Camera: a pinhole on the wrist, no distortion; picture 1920 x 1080 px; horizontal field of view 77.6 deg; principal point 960.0 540.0 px. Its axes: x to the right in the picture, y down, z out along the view. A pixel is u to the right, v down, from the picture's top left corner.
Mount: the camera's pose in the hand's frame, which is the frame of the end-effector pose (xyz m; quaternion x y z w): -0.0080 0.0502 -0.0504 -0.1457 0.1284 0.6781 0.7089
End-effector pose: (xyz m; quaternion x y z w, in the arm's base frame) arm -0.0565 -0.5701 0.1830 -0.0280 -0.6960 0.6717 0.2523
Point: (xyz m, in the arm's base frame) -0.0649 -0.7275 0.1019
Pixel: 549 945
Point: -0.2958 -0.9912 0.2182
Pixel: 334 318
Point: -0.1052 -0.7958 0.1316
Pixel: 416 737
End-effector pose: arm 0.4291 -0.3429 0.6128 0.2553 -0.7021 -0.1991 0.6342
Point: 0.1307 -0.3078 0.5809
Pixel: 426 568
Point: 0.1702 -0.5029 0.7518
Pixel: outside the picture
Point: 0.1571 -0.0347 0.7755
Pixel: 1529 654
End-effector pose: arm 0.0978 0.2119 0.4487 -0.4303 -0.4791 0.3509 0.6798
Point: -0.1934 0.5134 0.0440
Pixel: 1698 435
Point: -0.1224 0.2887 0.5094
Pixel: 146 323
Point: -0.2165 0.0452 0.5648
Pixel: outside the picture
